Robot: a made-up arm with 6 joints.
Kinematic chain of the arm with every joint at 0, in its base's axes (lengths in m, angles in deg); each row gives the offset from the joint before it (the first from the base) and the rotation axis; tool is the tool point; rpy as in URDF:
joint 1: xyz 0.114 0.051 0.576 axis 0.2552 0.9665 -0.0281
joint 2: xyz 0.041 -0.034 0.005 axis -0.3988 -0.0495 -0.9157
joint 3: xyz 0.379 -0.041 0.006 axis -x
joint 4: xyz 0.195 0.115 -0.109 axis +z
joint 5: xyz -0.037 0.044 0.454 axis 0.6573 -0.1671 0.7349
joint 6: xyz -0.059 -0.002 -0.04 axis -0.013 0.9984 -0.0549
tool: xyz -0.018 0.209 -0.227 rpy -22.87 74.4 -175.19
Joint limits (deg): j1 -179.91..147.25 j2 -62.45..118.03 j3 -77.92..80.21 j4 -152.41..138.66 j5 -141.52..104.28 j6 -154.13..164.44
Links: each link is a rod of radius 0.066 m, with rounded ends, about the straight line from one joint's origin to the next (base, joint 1, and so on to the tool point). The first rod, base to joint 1, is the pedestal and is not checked.
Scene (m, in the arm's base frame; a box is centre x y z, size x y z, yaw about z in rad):
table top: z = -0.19
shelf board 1: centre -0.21 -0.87 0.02 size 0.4 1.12 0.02 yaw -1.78
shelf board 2: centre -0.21 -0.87 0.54 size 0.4 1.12 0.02 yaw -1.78
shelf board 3: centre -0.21 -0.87 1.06 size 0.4 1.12 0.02 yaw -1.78
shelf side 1: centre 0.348 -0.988 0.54 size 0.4 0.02 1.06 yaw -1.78
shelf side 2: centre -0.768 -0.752 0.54 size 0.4 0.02 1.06 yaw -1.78
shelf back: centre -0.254 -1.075 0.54 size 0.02 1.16 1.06 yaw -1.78
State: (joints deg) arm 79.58 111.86 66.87 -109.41 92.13 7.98
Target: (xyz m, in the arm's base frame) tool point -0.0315 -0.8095 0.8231
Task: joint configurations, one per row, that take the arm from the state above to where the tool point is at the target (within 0.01 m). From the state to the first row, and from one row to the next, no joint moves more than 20 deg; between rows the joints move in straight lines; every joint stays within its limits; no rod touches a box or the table.
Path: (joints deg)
1: 70.48 113.92 59.74 -91.92 96.18 19.81
2: 61.38 115.97 52.60 -74.44 100.23 31.64
3: 52.28 118.03 45.47 -56.95 104.28 43.47
4: 33.58 118.03 47.91 -58.30 104.28 47.24
5: 14.89 118.03 50.36 -59.64 104.28 51.00
6: -3.81 118.03 52.80 -60.98 104.28 54.77
7: -22.51 118.03 55.24 -62.32 104.28 58.53
8: -41.20 118.03 57.69 -63.67 104.28 62.30
9: -59.90 118.03 60.13 -65.01 104.28 66.06
10: -78.59 118.03 62.57 -66.35 104.28 69.83
11: -97.29 118.03 65.02 -67.70 104.28 73.60
12: -79.69 118.03 64.69 -84.43 104.28 64.74
13: -62.10 118.03 64.36 -101.16 104.28 55.88
14: -44.51 118.03 64.03 -117.89 104.28 47.02

